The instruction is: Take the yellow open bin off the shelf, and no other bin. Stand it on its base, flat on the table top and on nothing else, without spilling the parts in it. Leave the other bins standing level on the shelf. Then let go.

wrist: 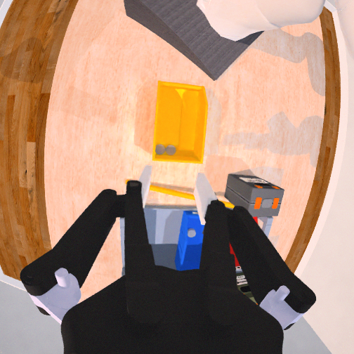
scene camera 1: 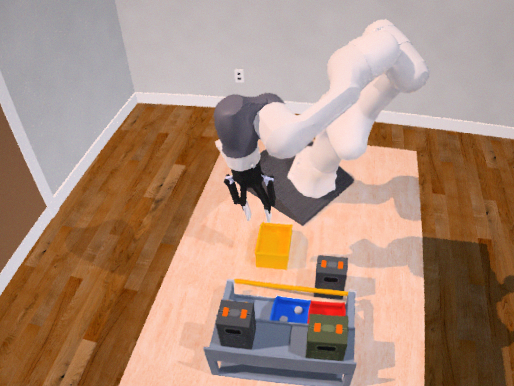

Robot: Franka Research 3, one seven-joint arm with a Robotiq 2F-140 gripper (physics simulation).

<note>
I see my gripper, a yellow open bin and a blue bin.
My gripper is seen too in the wrist view.
</note>
